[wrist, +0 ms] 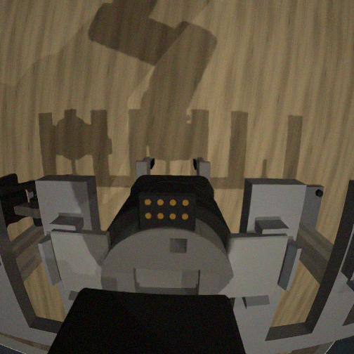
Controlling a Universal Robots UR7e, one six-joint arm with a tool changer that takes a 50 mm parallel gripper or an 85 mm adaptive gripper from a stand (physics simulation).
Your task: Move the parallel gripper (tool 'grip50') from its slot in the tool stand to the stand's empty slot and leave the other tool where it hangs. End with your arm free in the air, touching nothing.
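The parallel gripper [173,164] hangs in its stand slot near the middle of the wrist view. Its round grey coupling plate [150,250] faces up, with a black block of gold contacts behind it. Flat grey ears on both sides rest at the slot's uprights. Its two finger ends show beyond the body, apart with nothing between them. A black block of my arm's wrist [150,325] covers the plate's near side; whether the coupling touches the plate is hidden. The tool stand [277,197] spans the view. Its empty slot lies to the right, mostly outside the view.
Black linkage parts of the other tool [16,200] show at the left edge, beside the stand's left uprights. Another stand upright runs along the right edge. A grey plate with a dark bolt [312,205] stands behind the right upright. Shadows of arm and stand fall on the wooden table [280,60].
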